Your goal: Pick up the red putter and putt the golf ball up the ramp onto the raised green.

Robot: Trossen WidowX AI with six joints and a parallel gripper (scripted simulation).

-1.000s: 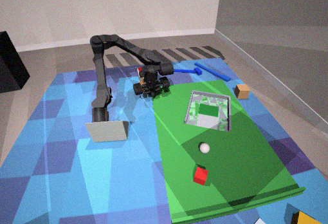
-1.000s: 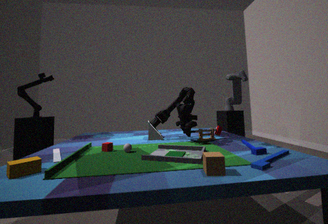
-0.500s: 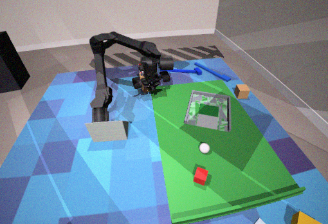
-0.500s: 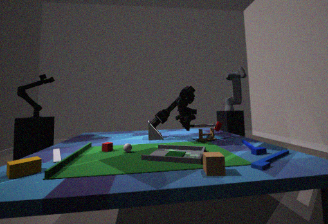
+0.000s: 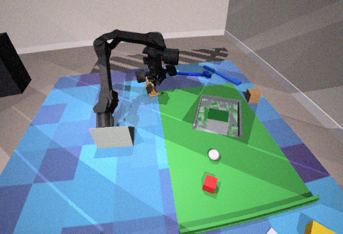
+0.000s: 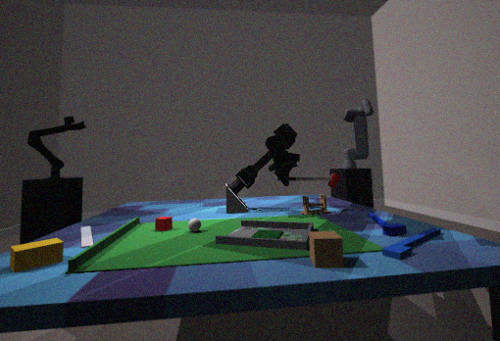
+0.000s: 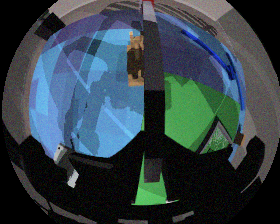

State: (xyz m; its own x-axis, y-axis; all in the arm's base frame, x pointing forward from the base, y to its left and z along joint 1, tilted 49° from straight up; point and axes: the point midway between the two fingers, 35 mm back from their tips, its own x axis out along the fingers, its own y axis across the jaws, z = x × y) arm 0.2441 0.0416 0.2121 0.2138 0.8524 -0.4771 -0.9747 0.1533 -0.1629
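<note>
My gripper tip is now 1 cm past the red putter, 12 cm to the right of it and 2 cm below it. The rest, counted from my gripper tip: white golf ball (14 cm ahead, 39 cm to the right, 10 cm below); then wooden stand (2 cm behind, 13 cm to the left, 9 cm below); then green mat (21 cm ahead, 27 cm to the right, 13 cm below).
</note>
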